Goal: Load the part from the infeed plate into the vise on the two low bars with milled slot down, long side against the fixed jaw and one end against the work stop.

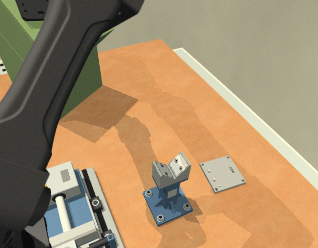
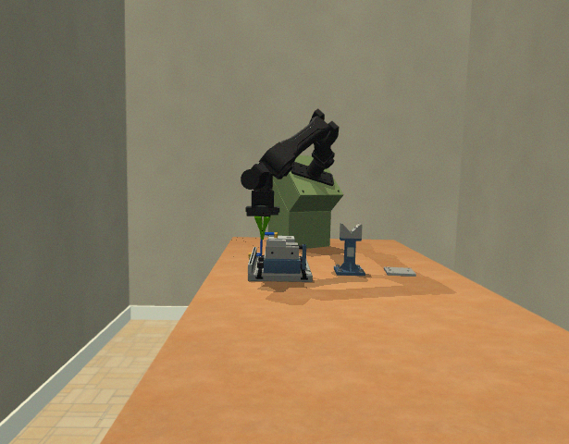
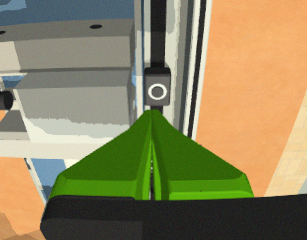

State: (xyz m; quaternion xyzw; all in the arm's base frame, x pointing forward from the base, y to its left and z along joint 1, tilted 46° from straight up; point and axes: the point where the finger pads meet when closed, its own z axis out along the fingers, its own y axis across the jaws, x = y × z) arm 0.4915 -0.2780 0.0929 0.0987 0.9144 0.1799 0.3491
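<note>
Right now the grey part is 4 cm to the left of my hand and 3 cm below it. Round my hand: fixed jaw (3 cm ahead, 6 cm to the left, 4 cm below); moving jaw (3 cm behind, 6 cm to the left, 4 cm below); work stop (1 cm ahead, 11 cm to the left, 3 cm below).
</note>
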